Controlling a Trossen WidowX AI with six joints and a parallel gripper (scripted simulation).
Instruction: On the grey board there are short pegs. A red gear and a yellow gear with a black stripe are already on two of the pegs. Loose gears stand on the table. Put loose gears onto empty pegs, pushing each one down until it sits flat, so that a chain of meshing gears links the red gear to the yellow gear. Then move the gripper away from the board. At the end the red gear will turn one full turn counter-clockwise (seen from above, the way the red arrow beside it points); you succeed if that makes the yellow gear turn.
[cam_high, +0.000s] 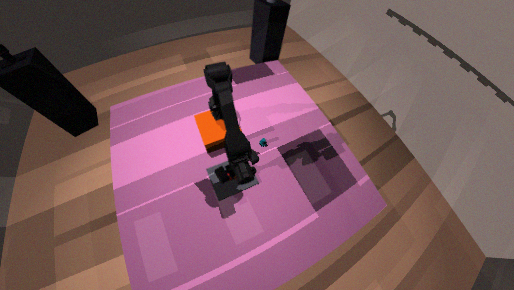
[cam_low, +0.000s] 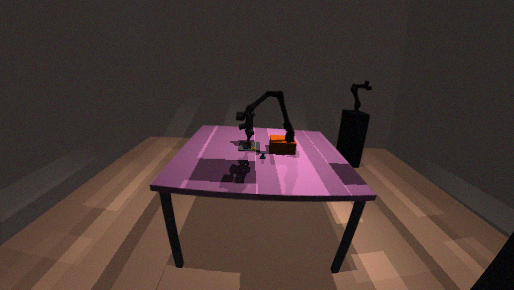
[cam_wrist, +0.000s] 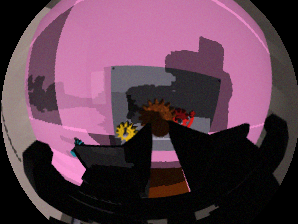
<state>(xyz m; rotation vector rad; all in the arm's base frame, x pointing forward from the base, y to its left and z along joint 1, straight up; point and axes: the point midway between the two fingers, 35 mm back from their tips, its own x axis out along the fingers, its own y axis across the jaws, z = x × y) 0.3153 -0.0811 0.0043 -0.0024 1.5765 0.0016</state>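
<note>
The red gear lies 20 mm behind my gripper tip, 40 mm to the right of it and 50 mm below it. From my gripper tip the other things lie so: teal gear 80 mm behind, 210 mm to the left, 40 mm below; then orange gear 10 mm below; then yellow gear 30 mm behind, 60 mm to the left, 40 mm below.
</note>
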